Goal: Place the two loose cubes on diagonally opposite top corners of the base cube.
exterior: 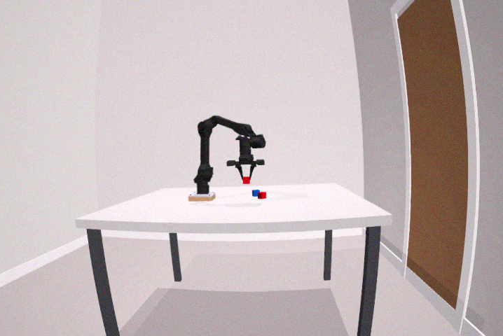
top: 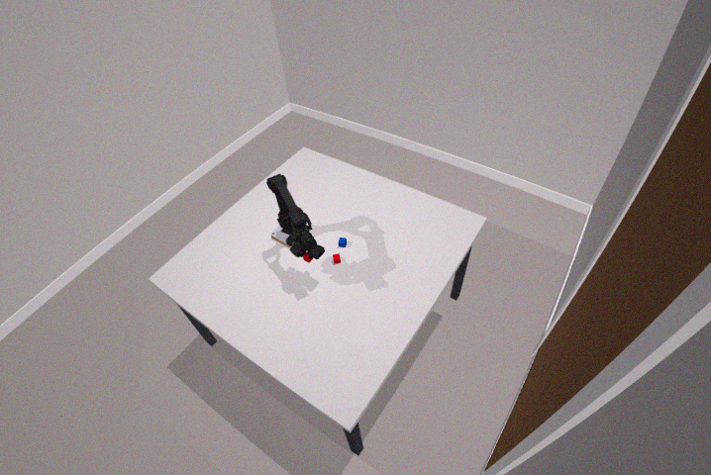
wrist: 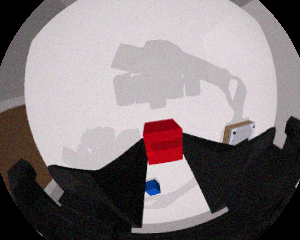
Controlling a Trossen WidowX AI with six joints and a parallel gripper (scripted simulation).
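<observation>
Right now my gripper tip is 21 cm to the right of the blue cube, 9 cm above it and 7 cm short of it.
</observation>
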